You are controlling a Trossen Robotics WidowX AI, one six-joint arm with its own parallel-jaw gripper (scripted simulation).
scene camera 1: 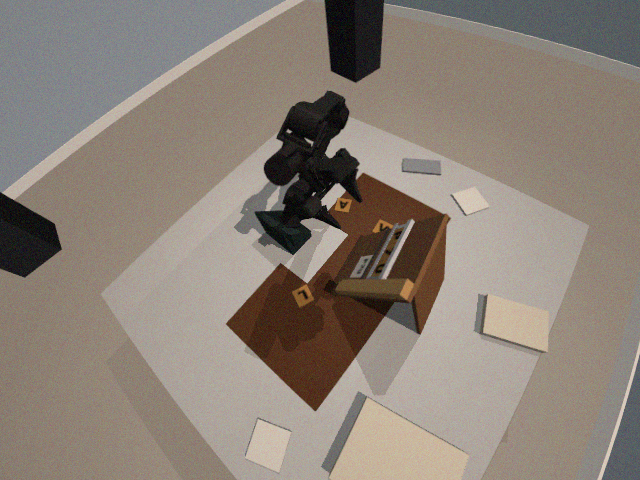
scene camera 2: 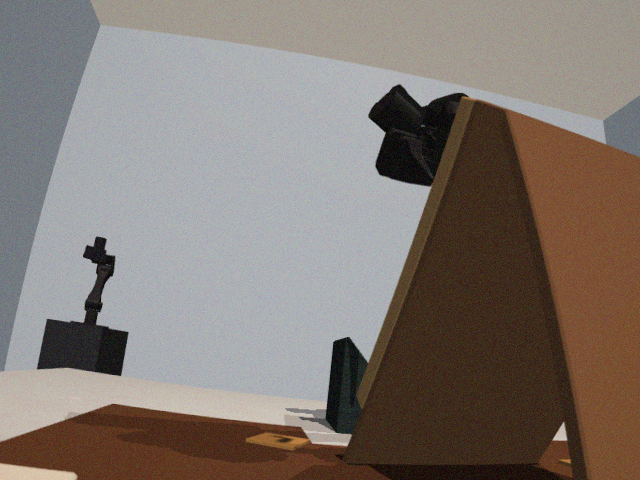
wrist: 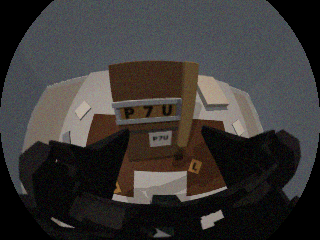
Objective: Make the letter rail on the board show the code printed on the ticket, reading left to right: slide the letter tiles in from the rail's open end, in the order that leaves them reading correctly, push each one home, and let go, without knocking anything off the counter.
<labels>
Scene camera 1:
my gripper
wooden board
brown mat
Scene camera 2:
my gripper
wooden board
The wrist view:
my gripper
wooden board
brown mat
</labels>
